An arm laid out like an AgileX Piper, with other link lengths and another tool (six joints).
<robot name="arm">
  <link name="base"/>
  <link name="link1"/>
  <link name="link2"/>
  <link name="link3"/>
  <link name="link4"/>
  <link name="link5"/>
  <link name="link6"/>
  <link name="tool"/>
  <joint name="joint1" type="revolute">
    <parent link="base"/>
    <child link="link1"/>
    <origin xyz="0 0 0.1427"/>
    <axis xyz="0 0 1"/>
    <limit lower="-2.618" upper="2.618"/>
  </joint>
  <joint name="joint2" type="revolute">
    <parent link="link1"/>
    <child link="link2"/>
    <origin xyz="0 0 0" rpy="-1.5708 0 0"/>
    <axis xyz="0 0 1"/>
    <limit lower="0" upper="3.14"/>
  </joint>
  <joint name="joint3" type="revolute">
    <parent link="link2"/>
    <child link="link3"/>
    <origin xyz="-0.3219 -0.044 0"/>
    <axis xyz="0 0 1"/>
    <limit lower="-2.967" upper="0"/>
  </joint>
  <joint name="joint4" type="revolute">
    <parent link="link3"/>
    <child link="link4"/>
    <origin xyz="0.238 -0.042 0" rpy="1.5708 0 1.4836"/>
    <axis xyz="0 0 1"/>
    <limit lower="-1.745" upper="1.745"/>
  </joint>
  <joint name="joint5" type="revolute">
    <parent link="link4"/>
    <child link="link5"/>
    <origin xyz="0 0 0" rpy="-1.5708 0 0"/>
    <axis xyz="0 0 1"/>
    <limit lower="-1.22" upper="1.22"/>
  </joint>
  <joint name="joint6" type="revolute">
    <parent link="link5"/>
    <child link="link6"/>
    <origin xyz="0 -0.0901 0" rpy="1.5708 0 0"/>
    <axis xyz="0 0 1"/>
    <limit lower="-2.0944" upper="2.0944"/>
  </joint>
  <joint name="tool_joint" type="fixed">
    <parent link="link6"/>
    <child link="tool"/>
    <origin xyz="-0.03 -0.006 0.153" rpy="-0.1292 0 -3.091"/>
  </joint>
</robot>
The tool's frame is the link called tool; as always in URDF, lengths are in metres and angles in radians.
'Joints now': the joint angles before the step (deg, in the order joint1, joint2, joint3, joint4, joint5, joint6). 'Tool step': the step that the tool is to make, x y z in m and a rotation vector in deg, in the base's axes. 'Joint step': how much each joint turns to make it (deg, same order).
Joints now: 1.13, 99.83, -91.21, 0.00, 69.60, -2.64
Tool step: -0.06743, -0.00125, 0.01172, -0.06, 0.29, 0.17
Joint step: 0.00, -11.97, 12.31, 0.00, -0.05, -0.18
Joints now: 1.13, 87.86, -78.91, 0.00, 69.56, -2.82
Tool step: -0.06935, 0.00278, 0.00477, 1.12, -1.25, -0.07
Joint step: 0.00, -13.10, 12.21, 1.10, -0.38, 0.00
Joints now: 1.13, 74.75, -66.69, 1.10, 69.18, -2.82
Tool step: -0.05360, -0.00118, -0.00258, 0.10, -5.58, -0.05
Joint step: 0.01, -13.59, 12.33, 0.00, -4.33, -0.03
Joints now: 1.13, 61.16, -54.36, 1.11, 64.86, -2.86
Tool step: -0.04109, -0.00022, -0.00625, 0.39, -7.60, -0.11
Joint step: 0.01, -13.41, 10.84, 0.24, -5.04, 0.01
